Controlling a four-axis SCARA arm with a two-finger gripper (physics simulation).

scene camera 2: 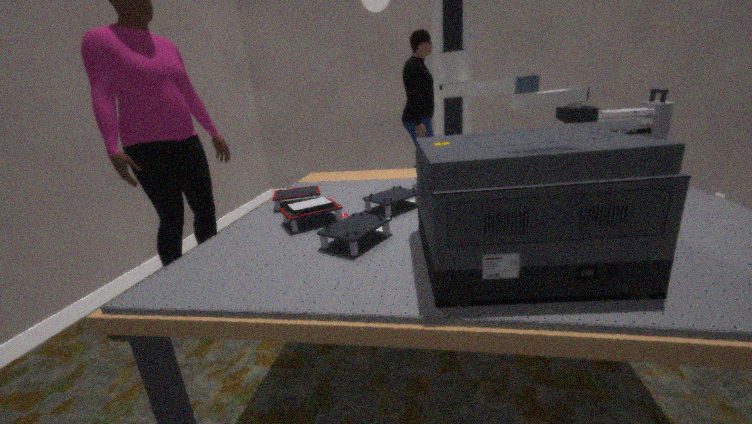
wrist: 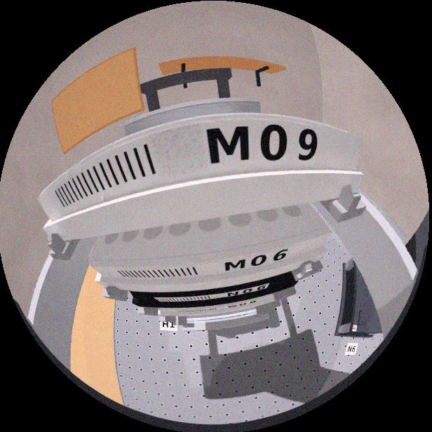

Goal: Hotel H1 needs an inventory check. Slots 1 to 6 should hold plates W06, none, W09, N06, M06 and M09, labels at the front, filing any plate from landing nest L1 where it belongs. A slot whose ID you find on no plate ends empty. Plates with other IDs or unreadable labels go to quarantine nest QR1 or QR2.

Note:
The pictures show: the gripper and a black plate N06.

